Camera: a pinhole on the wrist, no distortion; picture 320 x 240 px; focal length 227.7 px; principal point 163.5 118.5 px. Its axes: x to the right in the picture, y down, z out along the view. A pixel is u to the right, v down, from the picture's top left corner.
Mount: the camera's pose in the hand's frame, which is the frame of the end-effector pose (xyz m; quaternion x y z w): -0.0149 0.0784 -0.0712 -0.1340 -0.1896 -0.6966 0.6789
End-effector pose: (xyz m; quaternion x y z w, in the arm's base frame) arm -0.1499 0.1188 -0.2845 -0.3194 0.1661 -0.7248 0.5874
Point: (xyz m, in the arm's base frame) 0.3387 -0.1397 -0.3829
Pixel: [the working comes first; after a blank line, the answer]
In the camera's frame: -0.2502 0.2045 0.4252

29.6 228.0
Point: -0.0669 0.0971 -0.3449
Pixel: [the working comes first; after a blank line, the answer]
In the camera's frame: 0.0108 0.0169 0.0807

194.0 166.3
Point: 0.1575 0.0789 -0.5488
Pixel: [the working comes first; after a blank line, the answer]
In the camera's frame: -0.2555 -0.0462 0.2125

outside the picture
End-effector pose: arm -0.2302 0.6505 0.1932 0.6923 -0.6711 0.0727 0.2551
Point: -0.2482 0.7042 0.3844
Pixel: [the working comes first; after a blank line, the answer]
In the camera's frame: -0.0429 0.0407 -0.1090

behind the camera
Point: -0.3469 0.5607 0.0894
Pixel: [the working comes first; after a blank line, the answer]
In the camera's frame: 0.0956 0.0573 0.2039

270.2 182.5
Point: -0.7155 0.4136 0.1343
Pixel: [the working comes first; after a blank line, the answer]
In the camera's frame: -0.1825 0.1827 0.4617

73.5 208.6
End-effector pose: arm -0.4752 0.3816 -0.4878 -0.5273 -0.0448 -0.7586 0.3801
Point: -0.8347 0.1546 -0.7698
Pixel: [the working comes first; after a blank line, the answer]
In the camera's frame: -0.1479 -0.0797 -0.4062

behind the camera
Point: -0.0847 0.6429 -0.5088
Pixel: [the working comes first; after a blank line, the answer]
In the camera's frame: 0.2345 -0.1610 0.4401

284.8 35.2
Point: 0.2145 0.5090 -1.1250
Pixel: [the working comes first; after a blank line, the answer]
In the camera's frame: -0.2267 -0.6604 0.5984

outside the picture
